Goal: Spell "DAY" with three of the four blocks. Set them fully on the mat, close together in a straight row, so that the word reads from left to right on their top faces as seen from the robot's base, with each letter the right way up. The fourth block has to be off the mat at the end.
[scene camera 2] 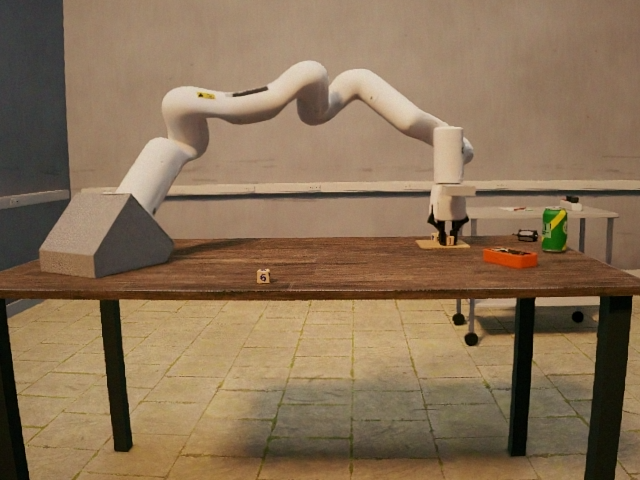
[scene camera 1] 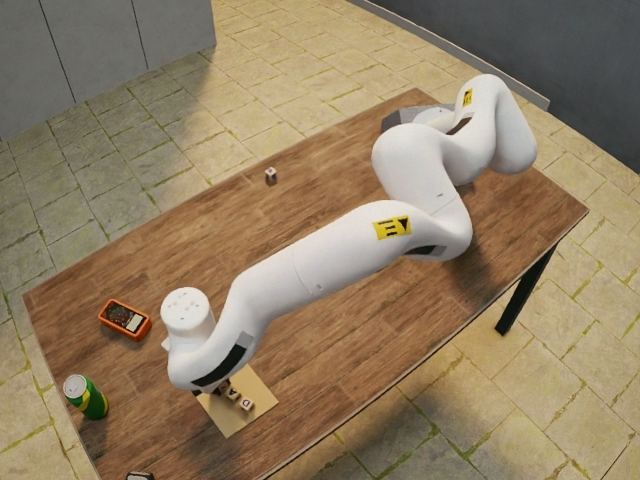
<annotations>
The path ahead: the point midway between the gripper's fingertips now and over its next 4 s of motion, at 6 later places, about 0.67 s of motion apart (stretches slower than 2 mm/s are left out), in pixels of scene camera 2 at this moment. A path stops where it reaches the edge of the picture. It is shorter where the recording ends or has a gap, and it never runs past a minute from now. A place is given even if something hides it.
My gripper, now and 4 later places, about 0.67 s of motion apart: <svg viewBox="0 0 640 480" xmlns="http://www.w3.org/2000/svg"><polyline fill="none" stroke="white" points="448,244 448,231 448,211 448,201 448,182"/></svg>
</annotations>
